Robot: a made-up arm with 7 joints. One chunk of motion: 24 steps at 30 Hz.
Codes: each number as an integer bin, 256 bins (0 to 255) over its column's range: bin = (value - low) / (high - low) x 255, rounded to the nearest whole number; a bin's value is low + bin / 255 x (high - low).
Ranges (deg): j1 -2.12..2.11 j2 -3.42..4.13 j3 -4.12..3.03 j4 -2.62..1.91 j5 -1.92..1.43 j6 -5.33..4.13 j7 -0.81..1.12
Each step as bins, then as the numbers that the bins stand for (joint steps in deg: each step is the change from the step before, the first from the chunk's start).
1 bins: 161 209 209 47 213 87 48
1 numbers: 0.551 2.768 1.740 -1.785 0.878 -2.102 -0.447
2 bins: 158 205 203 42 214 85 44
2 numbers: 0.501 2.650 1.572 -1.874 0.891 -2.177 -0.477
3 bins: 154 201 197 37 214 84 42
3 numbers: 0.435 2.531 1.404 -1.963 0.891 -2.214 -0.492
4 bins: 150 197 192 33 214 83 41
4 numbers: 0.368 2.413 1.264 -2.034 0.891 -2.251 -0.500
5 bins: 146 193 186 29 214 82 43
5 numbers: 0.302 2.294 1.095 -2.105 0.891 -2.288 -0.485
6 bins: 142 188 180 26 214 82 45
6 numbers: 0.236 2.146 0.927 -2.158 0.891 -2.288 -0.469
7 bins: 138 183 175 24 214 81 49
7 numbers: 0.169 1.998 0.787 -2.194 0.891 -2.325 -0.439
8 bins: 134 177 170 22 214 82 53
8 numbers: 0.103 1.821 0.647 -2.229 0.891 -2.288 -0.409
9 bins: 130 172 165 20 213 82 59
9 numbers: 0.036 1.673 0.506 -2.265 0.878 -2.288 -0.363
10 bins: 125 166 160 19 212 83 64
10 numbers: -0.046 1.495 0.366 -2.282 0.865 -2.251 -0.326
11 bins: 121 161 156 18 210 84 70
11 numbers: -0.113 1.347 0.254 -2.300 0.839 -2.214 -0.280
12 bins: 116 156 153 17 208 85 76
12 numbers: -0.196 1.199 0.170 -2.318 0.813 -2.177 -0.235
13 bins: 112 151 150 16 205 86 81
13 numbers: -0.262 1.051 0.086 -2.336 0.773 -2.140 -0.197
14 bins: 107 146 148 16 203 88 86
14 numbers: -0.345 0.903 0.030 -2.336 0.747 -2.065 -0.159
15 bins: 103 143 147 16 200 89 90
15 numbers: -0.411 0.814 0.002 -2.336 0.707 -2.028 -0.129
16 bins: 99 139 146 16 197 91 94
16 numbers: -0.478 0.695 -0.026 -2.336 0.668 -1.954 -0.099
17 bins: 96 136 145 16 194 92 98
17 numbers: -0.528 0.607 -0.054 -2.336 0.629 -1.917 -0.068
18 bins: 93 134 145 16 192 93 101
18 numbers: -0.577 0.547 -0.054 -2.336 0.602 -1.880 -0.046
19 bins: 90 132 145 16 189 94 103
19 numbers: -0.627 0.488 -0.054 -2.336 0.563 -1.843 -0.030
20 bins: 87 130 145 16 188 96 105
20 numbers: -0.677 0.429 -0.054 -2.336 0.550 -1.769 -0.015
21 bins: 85 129 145 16 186 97 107
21 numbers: -0.710 0.399 -0.054 -2.336 0.524 -1.731 0.000
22 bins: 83 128 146 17 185 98 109
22 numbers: -0.743 0.370 -0.026 -2.318 0.510 -1.694 0.015
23 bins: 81 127 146 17 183 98 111
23 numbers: -0.776 0.340 -0.026 -2.318 0.484 -1.694 0.030
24 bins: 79 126 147 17 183 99 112
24 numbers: -0.810 0.311 0.002 -2.318 0.484 -1.657 0.038
